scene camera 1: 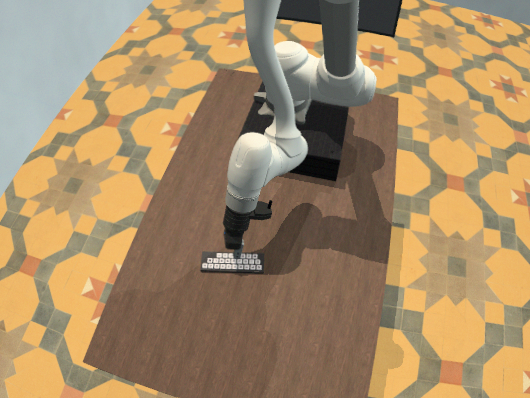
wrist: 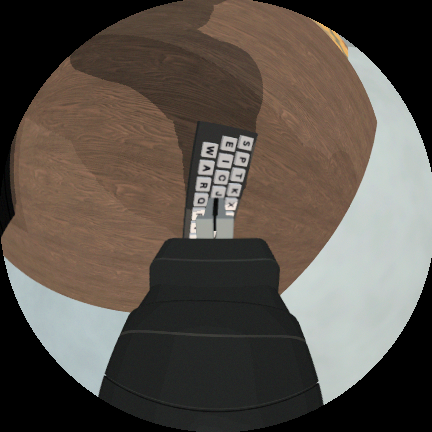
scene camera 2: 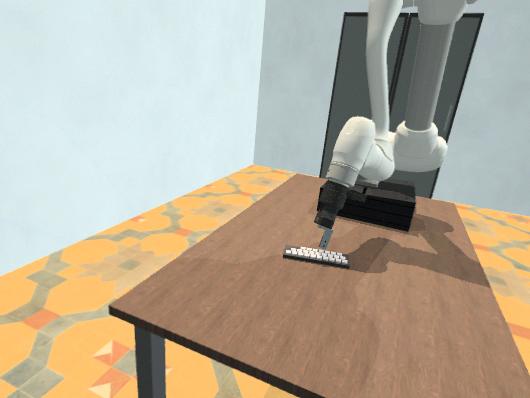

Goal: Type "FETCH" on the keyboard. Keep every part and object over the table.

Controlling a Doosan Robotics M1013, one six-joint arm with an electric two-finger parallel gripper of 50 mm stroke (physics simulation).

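Frame: origin at the arm's base, x ahead, y left, z up, level; metres.
Seen in the pictures: gripper, fingertip midpoint: (scene camera 1: 236,257) (wrist: 215,207) (scene camera 2: 322,248); arm's base, origin of the base link: (scene camera 2: 359,180).
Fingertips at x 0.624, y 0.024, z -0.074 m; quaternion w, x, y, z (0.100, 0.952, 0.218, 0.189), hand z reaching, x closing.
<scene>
Offsets run from my fingertips to a thing's middle. Level surfaces: height alone.
The dark keyboard @[dx +0.011, dy -0.012, dz -0.025 m] (scene camera 1: 232,266) (scene camera 2: 311,257) (wrist: 221,167) with white letter keys lies flat on the table @[dz -0.034 m] (scene camera 1: 175,325) (scene camera 2: 250,310) (wrist: 100,150). My gripper (scene camera 1: 238,254) (scene camera 2: 324,247) (wrist: 215,207) is shut and empty, pointing down at the keyboard. In the wrist view its tips show just past the J key @[dx +0.004, dy +0.010, dz -0.019 m] (wrist: 218,192), between the Q key @[dx -0.012, dy -0.004, dz -0.019 m] (wrist: 199,200) and the X key @[dx +0.026, dy +0.002, dz -0.019 m] (wrist: 230,204). The E key @[dx -0.012, dy +0.065, dz -0.019 m] (wrist: 228,144), T key @[dx +0.015, dy +0.038, dz -0.019 m] (wrist: 238,175) and C key @[dx -0.002, dy +0.028, dz -0.019 m] (wrist: 221,177) are readable. The F key is partly covered; H is not readable. Whether the tips touch a key cannot be told.
The black base block (scene camera 1: 315,167) (scene camera 2: 380,215) under the arm stands at the back of the table. The arm's shadow falls across the table right of the keyboard in the scene views. A dark cabinet (scene camera 1: 345,17) (scene camera 2: 342,80) stands behind the table.
</scene>
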